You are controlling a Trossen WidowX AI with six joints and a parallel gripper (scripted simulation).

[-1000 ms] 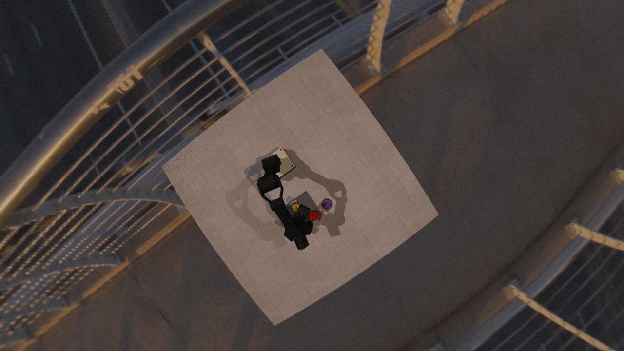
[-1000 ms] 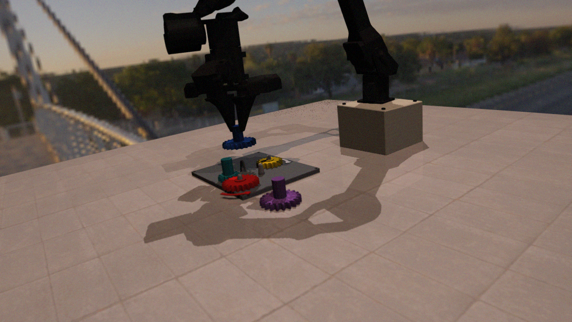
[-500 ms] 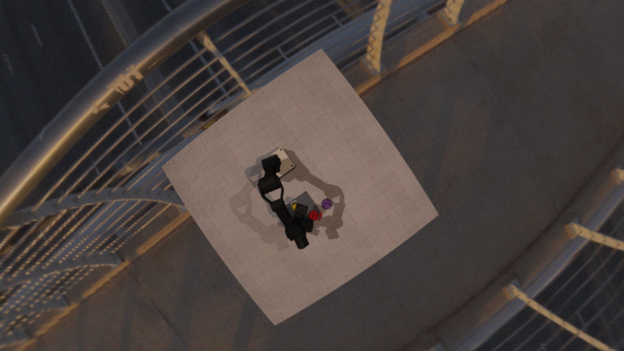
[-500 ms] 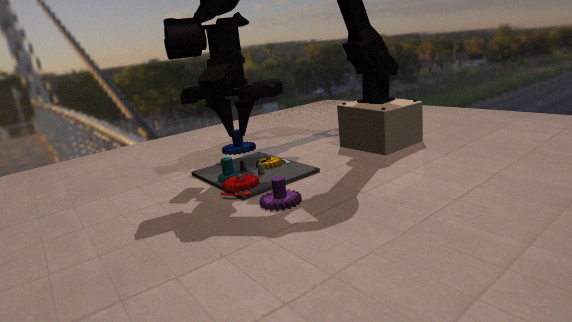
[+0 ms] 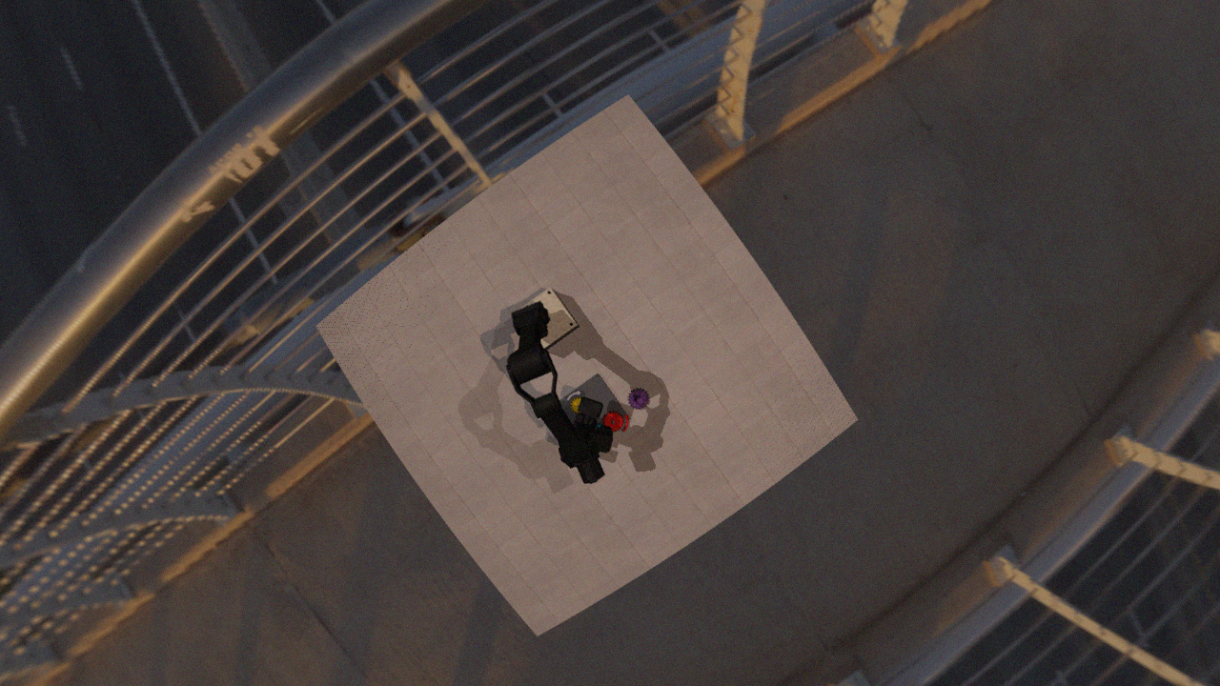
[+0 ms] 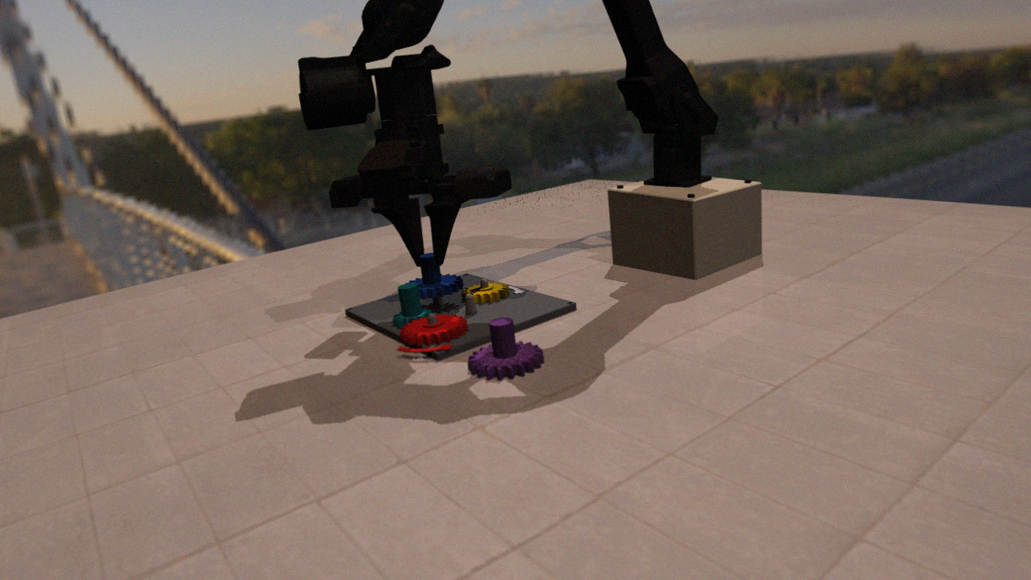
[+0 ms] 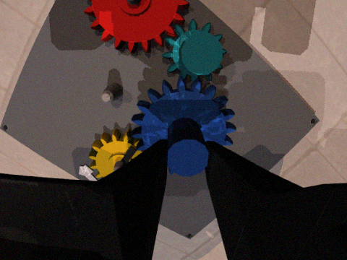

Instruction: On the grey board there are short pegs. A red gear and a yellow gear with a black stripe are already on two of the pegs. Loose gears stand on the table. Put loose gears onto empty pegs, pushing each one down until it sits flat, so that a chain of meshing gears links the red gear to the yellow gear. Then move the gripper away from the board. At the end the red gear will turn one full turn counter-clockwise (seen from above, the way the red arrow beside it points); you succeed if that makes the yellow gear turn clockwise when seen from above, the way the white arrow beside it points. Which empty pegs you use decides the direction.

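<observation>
My gripper tip is now 40 mm short of the teal gear, 30 mm above it and 10 mm to the right of it. From my gripper tip the other things lie so: blue gear: 10 mm below; then red gear: 60 mm to the left, 60 mm ahead, 40 mm below; then yellow gear: 50 mm behind, 40 mm below, 30 mm to the left.
</observation>
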